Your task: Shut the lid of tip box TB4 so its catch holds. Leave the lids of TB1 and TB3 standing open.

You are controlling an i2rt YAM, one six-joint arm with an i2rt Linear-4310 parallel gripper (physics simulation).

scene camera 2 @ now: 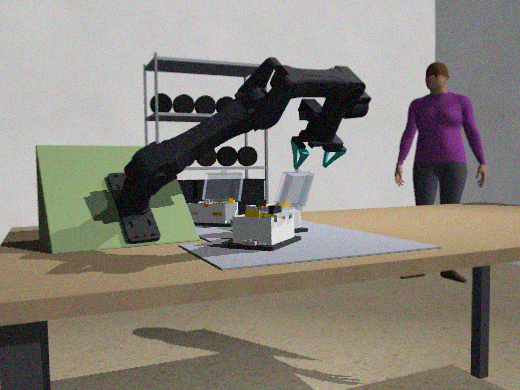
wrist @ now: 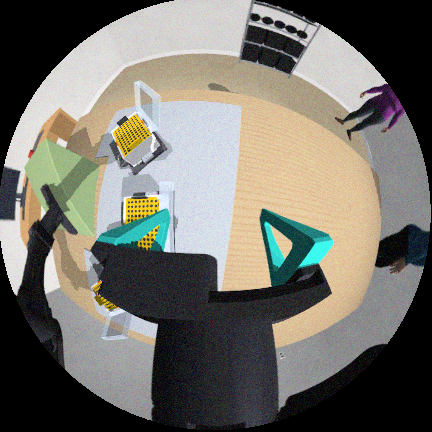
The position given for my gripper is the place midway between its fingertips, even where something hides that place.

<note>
In view: my gripper [scene camera 2: 309,167], a yellow rack [wrist: 136,207], a clear lid [scene camera 2: 220,186] and a clear lid [scene camera 2: 295,188].
My gripper is seen too in the wrist view [wrist: 214,212].
</note>
